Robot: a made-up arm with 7 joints. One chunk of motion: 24 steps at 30 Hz.
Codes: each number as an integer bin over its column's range. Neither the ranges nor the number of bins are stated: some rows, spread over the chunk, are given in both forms.
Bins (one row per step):
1: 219 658 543 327 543 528
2: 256 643 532 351 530 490
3: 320 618 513 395 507 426
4: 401 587 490 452 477 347
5: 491 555 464 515 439 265
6: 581 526 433 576 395 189
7: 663 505 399 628 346 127
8: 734 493 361 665 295 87
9: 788 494 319 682 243 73
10: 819 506 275 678 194 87
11: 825 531 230 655 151 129
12: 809 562 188 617 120 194
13: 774 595 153 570 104 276
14: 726 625 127 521 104 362
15: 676 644 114 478 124 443
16: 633 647 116 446 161 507
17: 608 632 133 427 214 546
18: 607 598 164 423 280 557
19: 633 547 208 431 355 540
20: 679 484 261 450 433 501
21: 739 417 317 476 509 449
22: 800 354 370 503 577 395
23: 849 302 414 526 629 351
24: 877 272 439 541 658 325
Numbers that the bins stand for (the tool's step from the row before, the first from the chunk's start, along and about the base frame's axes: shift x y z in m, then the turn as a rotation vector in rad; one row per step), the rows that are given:
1: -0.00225 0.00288 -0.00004 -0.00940 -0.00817 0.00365
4: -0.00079 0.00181 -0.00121 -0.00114 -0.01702 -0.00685
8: 0.00188 0.00040 -0.00405 0.01293 -0.04143 -0.02195
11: 0.00261 0.00097 -0.00693 0.01227 -0.06075 -0.01951
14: 0.00181 0.00238 -0.00920 0.00342 -0.06705 -0.00598
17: 0.00087 0.00249 -0.00907 -0.00279 -0.05230 0.00470
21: 0.00192 -0.00074 -0.00502 0.00045 -0.01273 -0.00093
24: 0.00302 -0.00292 -0.00233 0.00474 0.00726 -0.00813
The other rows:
2: -0.00195 0.00265 -0.00028 -0.00781 -0.00991 0.00145
3: -0.00144 0.00228 -0.00070 -0.00490 -0.01299 -0.00227
5: -0.00007 0.00133 -0.00178 0.00302 -0.02212 -0.01161
6: 0.00065 0.00090 -0.00246 0.00705 -0.02802 -0.01603
7: 0.00131 0.00058 -0.00321 0.01049 -0.03459 -0.01963
9: 0.00231 0.00042 -0.00497 0.01406 -0.04841 -0.02276
10: 0.00256 0.00060 -0.00594 0.01379 -0.05498 -0.02195
12: 0.00248 0.00144 -0.00786 0.00976 -0.06490 -0.01574
13: 0.00220 0.00193 -0.00863 0.00666 -0.06705 -0.01098
15: 0.00141 0.00267 -0.00949 0.00058 -0.06437 -0.00128
16: 0.00107 0.00271 -0.00945 -0.00153 -0.05940 0.00244
18: 0.00086 0.00198 -0.00839 -0.00305 -0.04344 0.00534
19: 0.00107 0.00121 -0.00742 -0.00253 -0.03338 0.00435
20: 0.00144 0.00027 -0.00625 -0.00127 -0.02292 0.00209
22: 0.00241 -0.00168 -0.00385 0.00223 -0.00360 -0.00407
23: 0.00280 -0.00247 -0.00288 0.00375 0.00337 -0.00662

